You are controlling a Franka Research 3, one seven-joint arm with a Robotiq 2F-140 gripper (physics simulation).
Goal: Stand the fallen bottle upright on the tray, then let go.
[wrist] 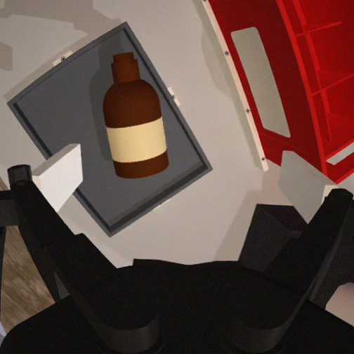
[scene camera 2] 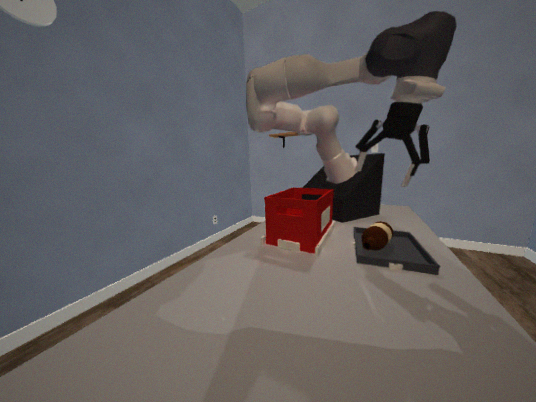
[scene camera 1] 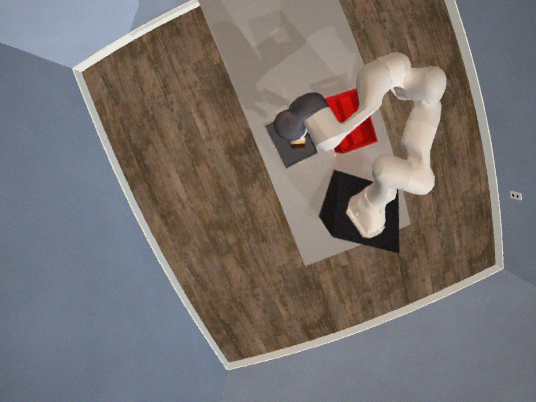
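A brown bottle [scene camera 1: 298,144] [scene camera 2: 377,235] [wrist: 134,112] with a cream label lies on its side on the dark grey tray [scene camera 1: 290,159] [scene camera 2: 422,252] [wrist: 65,125]. In the wrist view its neck points to the top of the picture and its base is nearest the gripper. In scene camera 2 its neck faces the camera. My gripper [scene camera 2: 384,172] [wrist: 181,164] is wide open and empty, and hangs well above the tray. In scene camera 1 the arm hides the gripper and part of the bottle.
A red crate [scene camera 1: 367,134] [scene camera 2: 299,223] [wrist: 295,100] with compartments stands beside the tray on the light table [scene camera 1: 312,245] [scene camera 2: 200,310]. The arm's black base block [scene camera 1: 332,215] [scene camera 2: 367,195] stands behind them in scene camera 2. The forearm passes above the crate.
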